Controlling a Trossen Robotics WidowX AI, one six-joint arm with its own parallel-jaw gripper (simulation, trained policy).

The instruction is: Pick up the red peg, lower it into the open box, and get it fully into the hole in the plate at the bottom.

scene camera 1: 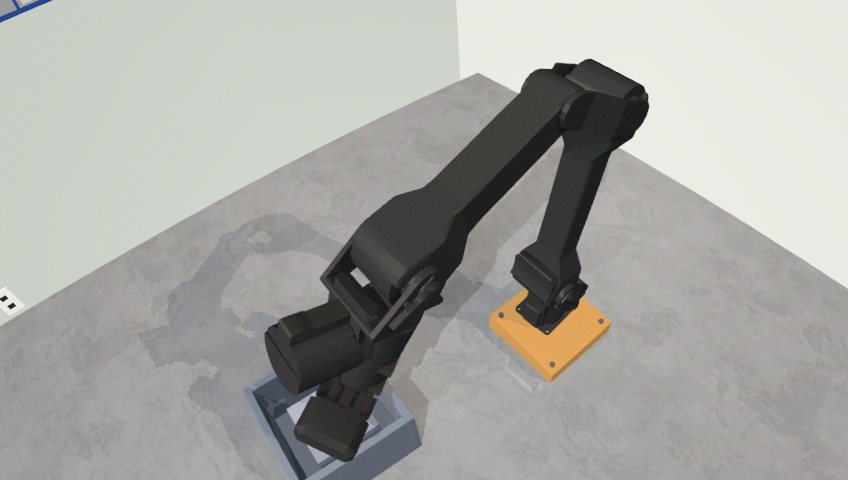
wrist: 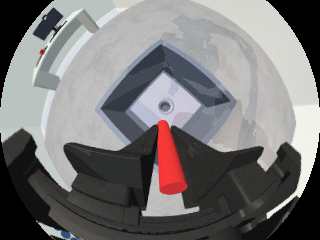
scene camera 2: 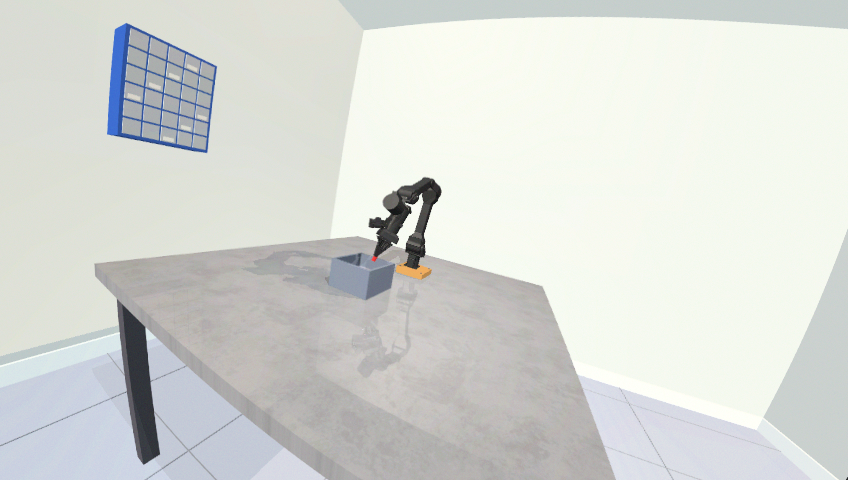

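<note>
My gripper (scene camera 1: 344, 402) is in sight, and you'd also find it (scene camera 2: 374, 256) (wrist: 164, 129) in those other views. There's a grey box (scene camera 2: 346, 274), and the wrist view shows that box (wrist: 216, 102) as well. The wrist view gives me a pale plate (wrist: 182, 106) and a red peg (wrist: 171, 177) too, but scene camera 1 doesn't show the peg, since it's hidden by my gripper there.
</note>
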